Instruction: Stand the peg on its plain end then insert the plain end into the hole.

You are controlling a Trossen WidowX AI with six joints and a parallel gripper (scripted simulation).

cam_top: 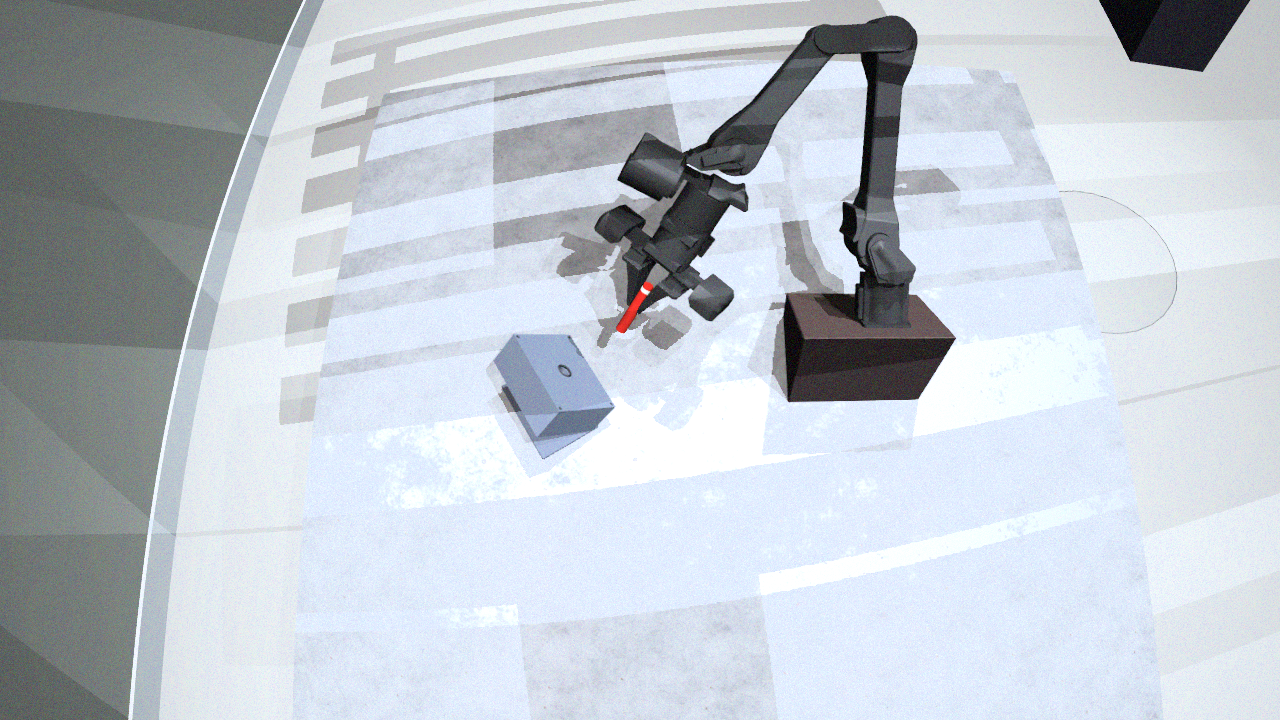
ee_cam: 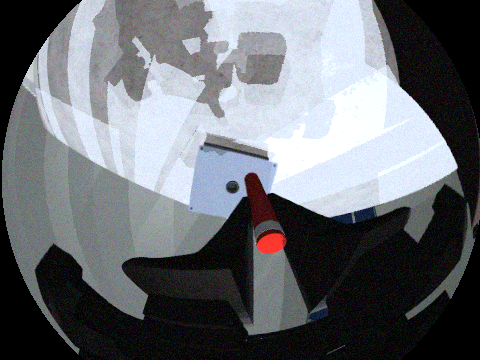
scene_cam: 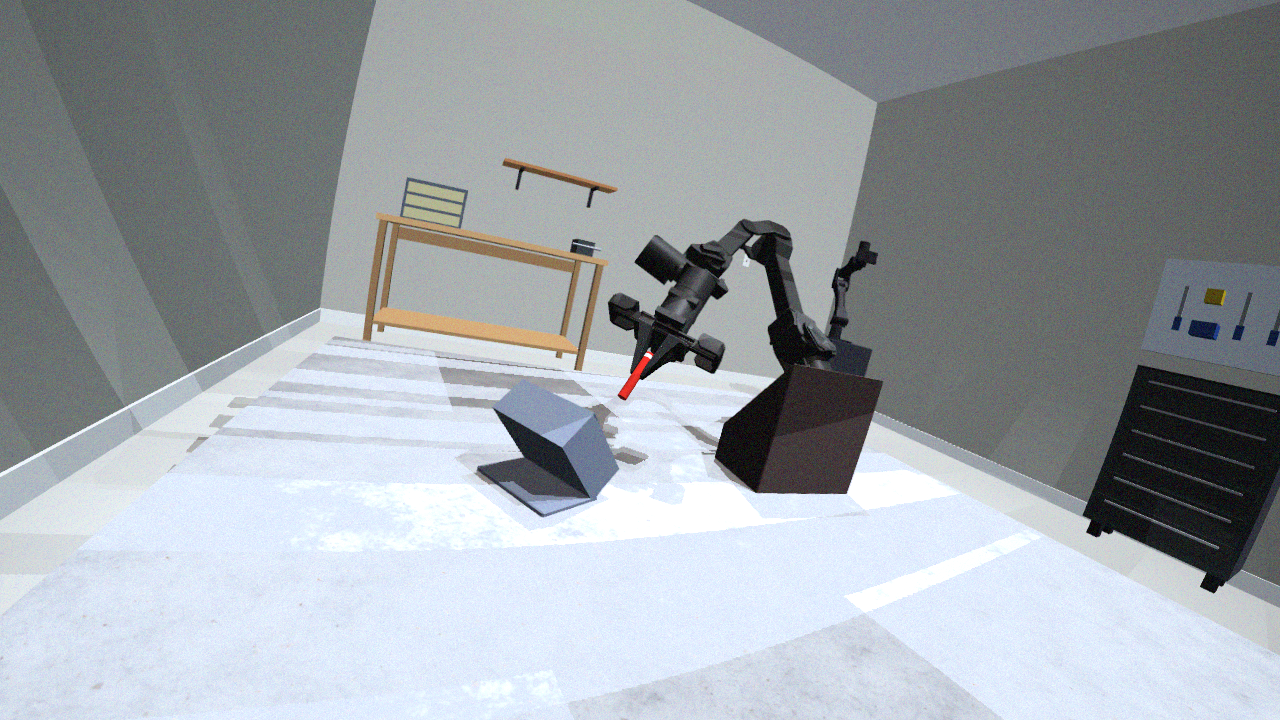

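My gripper tip is 11 cm short of the sloped panel, 8 cm above it and 7 cm to the right of it. Round my gripper tip: red peg: 1 cm to the right, 1 cm behind, 1 cm above.
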